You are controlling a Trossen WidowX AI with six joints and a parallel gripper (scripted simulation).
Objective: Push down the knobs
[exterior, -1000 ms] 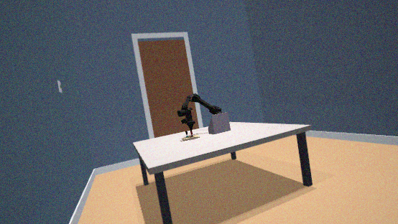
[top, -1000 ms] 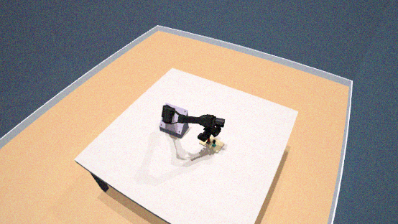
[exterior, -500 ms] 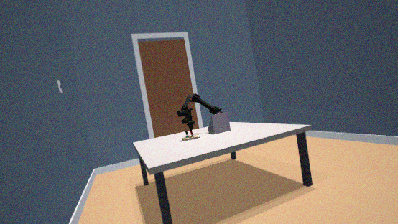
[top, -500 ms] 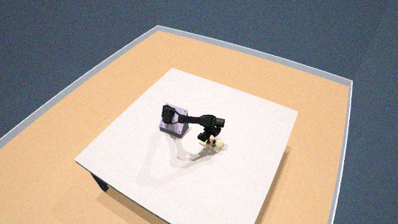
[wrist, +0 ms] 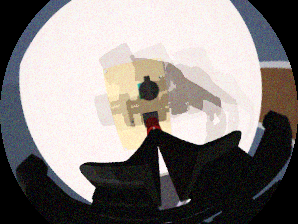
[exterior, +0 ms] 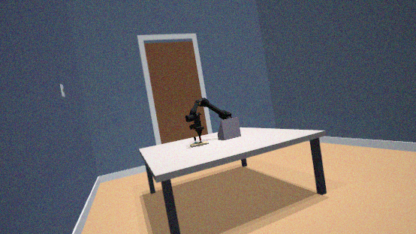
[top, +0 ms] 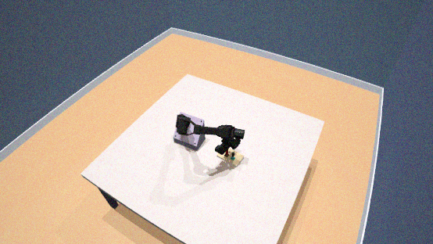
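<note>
Now: the red knob 1 cm below my gripper tip. Also, from my gripper tip: dark knob (5 cm ahead, 1 cm to the right).
</note>
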